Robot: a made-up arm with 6 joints.
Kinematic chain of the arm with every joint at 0, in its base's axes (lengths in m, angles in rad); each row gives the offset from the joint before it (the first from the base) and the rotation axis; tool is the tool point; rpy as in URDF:
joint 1: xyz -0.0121 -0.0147 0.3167 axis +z
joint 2: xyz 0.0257 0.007 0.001 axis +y
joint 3: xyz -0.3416 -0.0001 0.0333 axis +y
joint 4: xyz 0.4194 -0.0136 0.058 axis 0.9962 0 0.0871
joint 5: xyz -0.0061 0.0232 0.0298 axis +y
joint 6: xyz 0.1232 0.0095 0.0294 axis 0.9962 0 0.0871
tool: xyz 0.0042 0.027 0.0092 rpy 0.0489 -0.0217 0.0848
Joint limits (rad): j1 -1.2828..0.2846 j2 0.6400..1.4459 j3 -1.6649..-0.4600 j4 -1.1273..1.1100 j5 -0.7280..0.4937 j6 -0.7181..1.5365
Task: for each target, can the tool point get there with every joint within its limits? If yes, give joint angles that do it. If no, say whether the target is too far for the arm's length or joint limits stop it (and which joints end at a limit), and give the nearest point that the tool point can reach.
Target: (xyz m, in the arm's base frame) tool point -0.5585 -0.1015 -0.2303
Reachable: no: joint limits stop it (at a limit: joint 1, joint 2, joint 3, joint 4, joint 5, joint 6) | nearest point 0.0742 -0.3204 0.2136 | short by 0.803 m
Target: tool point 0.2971 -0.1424 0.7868
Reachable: yes | joints -0.5363 0.8074 -0.9180 0.0788 -0.1015 -0.0996
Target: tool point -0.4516 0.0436 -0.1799
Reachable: no: joint limits stop it (at a limit: joint 1, joint 2, joint 3, joint 4, joint 5, joint 6) | nearest point 0.0742 -0.3204 0.2136 | short by 0.751 m
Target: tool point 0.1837 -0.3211 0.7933
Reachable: yes | joints -1.1522 0.9006 -1.1238 -0.2980 0.3285 0.0842
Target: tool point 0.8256 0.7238 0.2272
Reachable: no: too far | nearest point 0.4463 0.2295 0.4463 | short by 0.660 m
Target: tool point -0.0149 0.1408 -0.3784
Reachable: no: joint limits stop it (at a limit: joint 1, joint 2, joint 3, joint 5) | nearest point 0.2958 0.0838 0.2110 | short by 0.669 m
